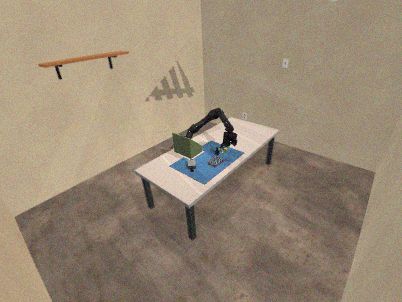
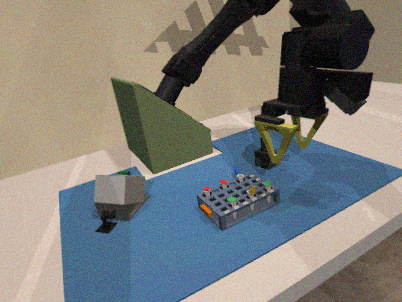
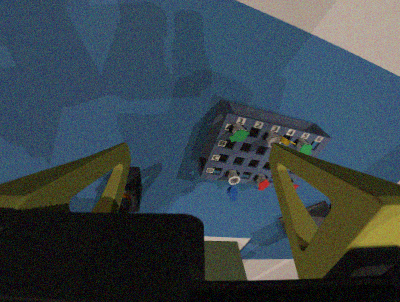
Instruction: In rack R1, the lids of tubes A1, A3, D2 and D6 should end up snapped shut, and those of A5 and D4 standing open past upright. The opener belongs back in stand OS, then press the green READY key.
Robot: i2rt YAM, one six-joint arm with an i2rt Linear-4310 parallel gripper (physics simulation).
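Pixels of known places: gripper, fingertip midpoint: point(image 1: 224, 152) point(image 2: 289, 155) point(image 3: 199, 150); arm's base at its link origin: point(image 1: 187, 139) point(image 2: 161, 103).
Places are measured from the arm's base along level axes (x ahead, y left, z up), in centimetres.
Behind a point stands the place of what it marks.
Rack R1 point(image 2: 222, 220) @[x 40.5, y -13.0, z -11.8 cm] point(image 3: 320, 131) @[x 40.6, y -12.5, z -12.1 cm] point(image 1: 215, 162) @[x 39.6, y -9.3, z -9.6 cm] stands on the blue mat. A1's green lid point(image 2: 268, 184) @[x 41.0, y -2.1, z -9.7 cm] point(image 3: 239, 136) @[x 40.6, y -1.9, z -9.7 cm] and A5's green lid point(image 2: 232, 199) @[x 39.7, y -9.7, z -9.7 cm] point(image 3: 306, 149) @[x 39.6, y -9.7, z -9.7 cm] lie over their mouths. A3's yellow lid point(image 2: 252, 190) @[x 41.1, y -6.3, z -8.9 cm] point(image 3: 287, 141) @[x 41.2, y -6.1, z -8.6 cm] and D2's blue lid point(image 2: 237, 171) @[x 34.0, y -3.2, z -9.0 cm] point(image 3: 232, 193) @[x 33.8, y -2.8, z -8.6 cm] stand open. D4's red lid point(image 2: 224, 183) @[x 34.4, y -7.0, z -9.8 cm] point(image 3: 263, 185) @[x 34.0, y -6.9, z -9.7 cm] and D6's red lid point(image 2: 207, 190) @[x 34.4, y -11.1, z -9.4 cm] look down; snapping cannot be told. Stand OS point(image 2: 264, 159) @[x 31.1, y 7.7, z -11.5 cm] point(image 3: 134, 182) @[x 32.2, y 8.0, z -11.2 cm] holds the dark opener point(image 2: 263, 144) @[x 30.1, y 8.6, z -8.3 cm], partly hidden by a finger. My gripper point(image 2: 290, 155) @[x 42.0, y 2.6, z -5.3 cm] point(image 3: 199, 150) @[x 42.0, y 2.6, z -5.3 cm] is open and empty above, its fingers near the opener.
A grey housing point(image 2: 120, 189) @[x 24.0, y -23.6, z -7.7 cm] point(image 1: 192, 163) @[x 22.8, y -24.9, z -8.2 cm] stands left of the rack, a green part point(image 2: 123, 173) @[x 19.9, y -21.1, z -6.8 cm] showing behind its top. A tall green wedge-shaped block point(image 2: 167, 140) @[x 12.1, y -6.3, z -6.4 cm] point(image 1: 186, 145) @[x 6.6, y -11.1, z -0.2 cm] stands behind the mat point(image 2: 165, 255) @[x 38.5, y -23.2, z -13.9 cm] on the white table point(image 1: 165, 185) @[x 16.2, y -56.9, z -14.2 cm]. A small black piece point(image 2: 106, 227) @[x 24.6, y -28.2, z -13.6 cm] lies before the housing.
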